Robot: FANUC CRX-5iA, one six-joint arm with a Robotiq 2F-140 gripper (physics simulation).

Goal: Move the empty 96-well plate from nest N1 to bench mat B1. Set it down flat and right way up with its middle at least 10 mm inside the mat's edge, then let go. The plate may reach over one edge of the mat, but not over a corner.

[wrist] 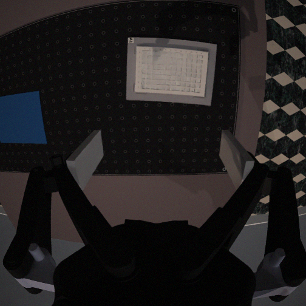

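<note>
The white 96-well plate (171,72) sits flat in the grey nest (169,99), in the upper right middle of the wrist view. The nest has a small "A1" label at its upper left corner. The blue mat (21,118) lies at the left edge of the view and is partly cut off. My gripper (160,142) is wide open with nothing between its two grey pads. It hangs above the black board, and the plate shows beyond the fingertips, towards the top of the view.
The black perforated board (115,122) lies under the nest and the mat. The brown table top (135,200) shows around the board. A patterned floor (285,107) of dark and cream shapes shows beyond the table at the right.
</note>
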